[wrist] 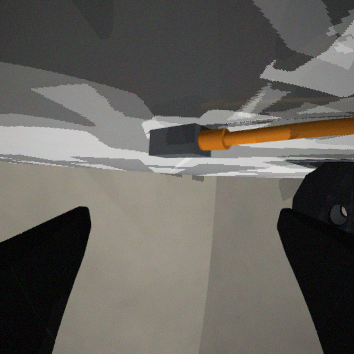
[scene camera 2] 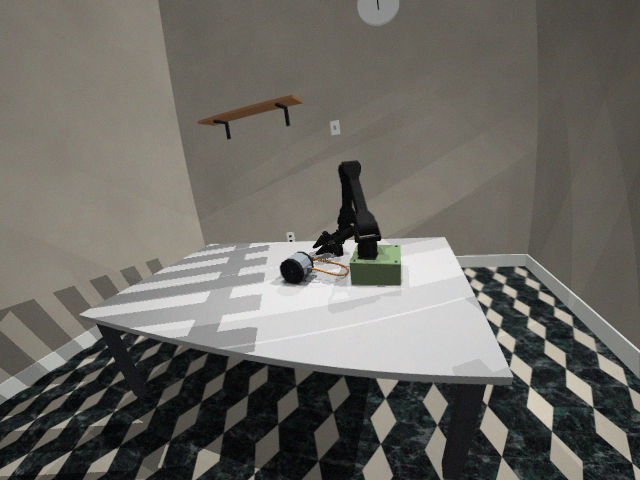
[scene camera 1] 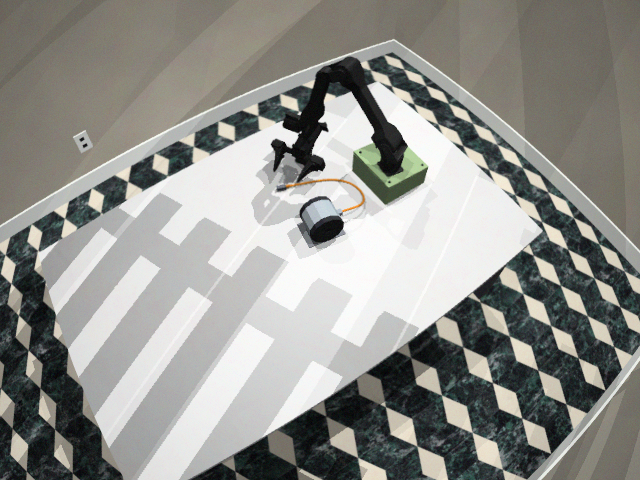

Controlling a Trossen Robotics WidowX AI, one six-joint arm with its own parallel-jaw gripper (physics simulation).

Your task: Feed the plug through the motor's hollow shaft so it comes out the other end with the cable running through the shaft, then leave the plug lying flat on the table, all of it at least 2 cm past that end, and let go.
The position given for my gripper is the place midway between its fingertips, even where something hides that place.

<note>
I see my gripper [scene camera 1: 285,176] and a dark grey plug [wrist: 179,140].
My gripper shows as well in the wrist view [wrist: 187,219].
</note>
